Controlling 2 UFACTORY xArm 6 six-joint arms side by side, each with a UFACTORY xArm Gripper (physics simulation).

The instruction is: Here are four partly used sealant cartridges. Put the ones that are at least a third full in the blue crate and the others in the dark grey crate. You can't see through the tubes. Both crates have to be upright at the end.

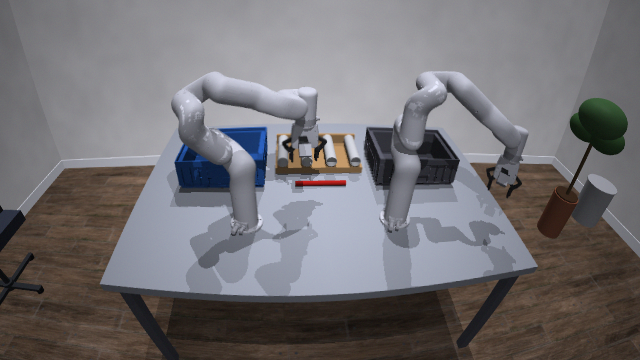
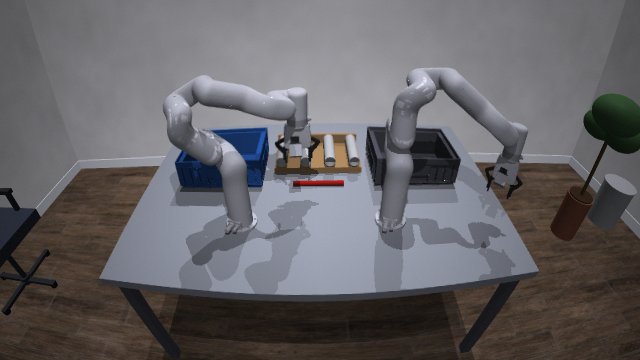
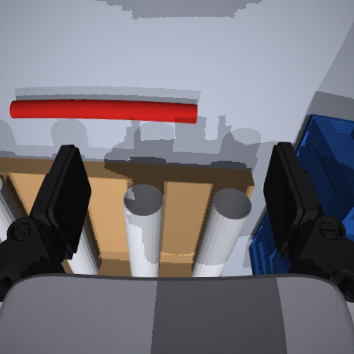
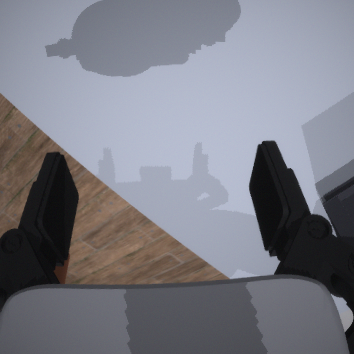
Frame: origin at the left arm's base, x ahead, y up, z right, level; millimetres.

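Where they show: left gripper, fingertip midpoint: (image 1: 303, 159) (image 2: 297, 160) (image 3: 175, 165); right gripper, fingertip midpoint: (image 1: 497, 193) (image 2: 497, 193) (image 4: 160, 168); left arm's base, link origin: (image 1: 246, 222) (image 2: 241, 222); right arm's base, link origin: (image 1: 394, 219) (image 2: 390, 219).
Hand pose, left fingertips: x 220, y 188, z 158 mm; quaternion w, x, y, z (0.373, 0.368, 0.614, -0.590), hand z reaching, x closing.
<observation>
Each offset is from my left fingertips to the top centre of the thing. Level surfaces: height alone.
Four white cartridges lie side by side in a wooden tray (image 1: 318, 170) (image 2: 318, 170) (image 3: 200, 175): the leftmost {dz -186, dx +251, dy -103 mm} (image 1: 283, 150) (image 2: 281, 161) (image 3: 220, 245), the second {dz -83, dx +291, dy -103 mm} (image 1: 306, 162) (image 2: 305, 160) (image 3: 144, 240), the third {dz +20, dx +330, dy -103 mm} (image 1: 329, 150) (image 2: 329, 150) (image 3: 82, 262) and the rightmost {dz +122, dx +369, dy -103 mm} (image 1: 352, 150) (image 2: 352, 150). Two near ends show grey recesses of unclear depth. My left gripper (image 1: 304, 158) (image 2: 297, 158) (image 3: 175, 165) is open above the two left cartridges. The blue crate {dz -419, dx +77, dy -41 mm} (image 1: 200, 174) (image 2: 200, 174) (image 3: 320, 165) and dark grey crate {dz +413, dx +393, dy -41 mm} (image 1: 435, 171) (image 2: 436, 171) stand upright. My right gripper (image 1: 499, 191) (image 2: 499, 193) (image 4: 160, 168) is open near the table's right edge.
A red rod {dz +43, dx +113, dy -166 mm} (image 1: 320, 183) (image 2: 318, 183) (image 3: 103, 110) lies on the table {dy -188 mm} (image 1: 340, 250) (image 2: 340, 250) in front of the tray. The crates flank the tray. A potted plant (image 1: 557, 212) (image 2: 571, 215) stands on the floor at the right.
</observation>
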